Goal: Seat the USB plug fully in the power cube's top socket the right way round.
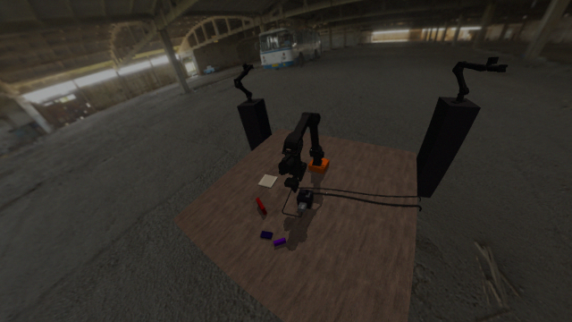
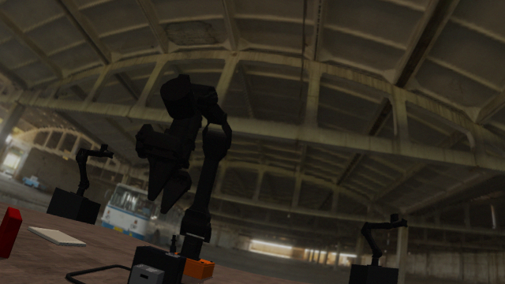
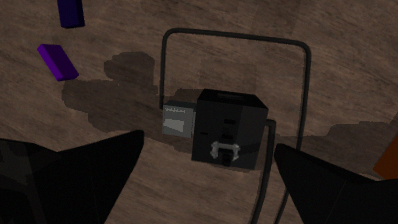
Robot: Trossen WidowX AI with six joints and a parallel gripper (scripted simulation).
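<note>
My gripper tip is 8 cm above the silver USB socket, 5 cm to the right of it and 2 cm past it. Round my gripper tip: blue block: 24 cm ahead, 14 cm below, 11 cm to the right; red block: 21 cm to the right, 12 cm below, 9 cm ahead; white pad: 28 cm to the right, 15 cm below, 13 cm behind.
</note>
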